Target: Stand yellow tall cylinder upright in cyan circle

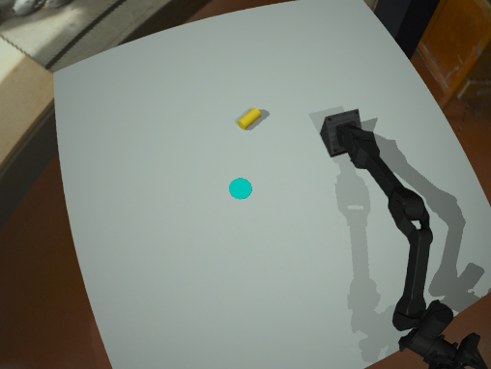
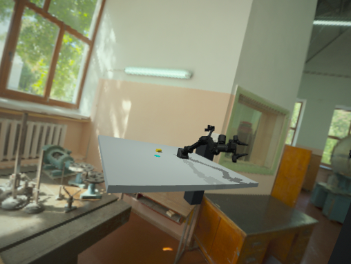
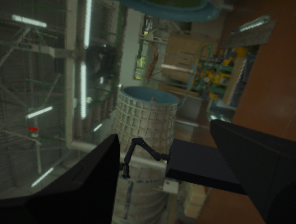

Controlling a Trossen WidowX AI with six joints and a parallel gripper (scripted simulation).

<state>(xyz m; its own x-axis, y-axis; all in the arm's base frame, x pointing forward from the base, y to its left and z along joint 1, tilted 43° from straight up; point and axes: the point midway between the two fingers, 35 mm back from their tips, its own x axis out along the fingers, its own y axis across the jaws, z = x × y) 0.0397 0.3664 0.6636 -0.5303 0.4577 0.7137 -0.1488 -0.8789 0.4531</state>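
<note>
Now: gripper tip 900 mm to the left of the yellow cylinder, 280 mm above it and 210 mm short of it. From my gripper tip the other things lie so: cyan circle (710 mm to the right, 310 mm ahead, 300 mm below).
</note>
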